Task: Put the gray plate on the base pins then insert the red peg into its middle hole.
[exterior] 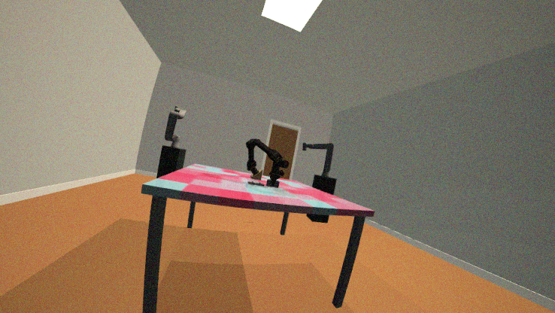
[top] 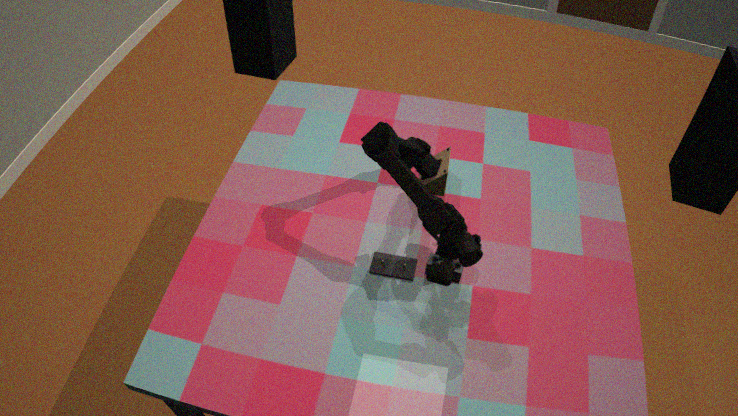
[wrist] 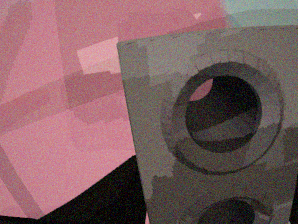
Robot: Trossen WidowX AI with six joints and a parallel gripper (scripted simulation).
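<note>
My gripper tip is now 14 cm to the left of the dark base and 2 cm short of it. Round my gripper tip: gray plate: 3 cm above; red peg: 11 cm behind, 3 cm above, 2 cm to the left.
</note>
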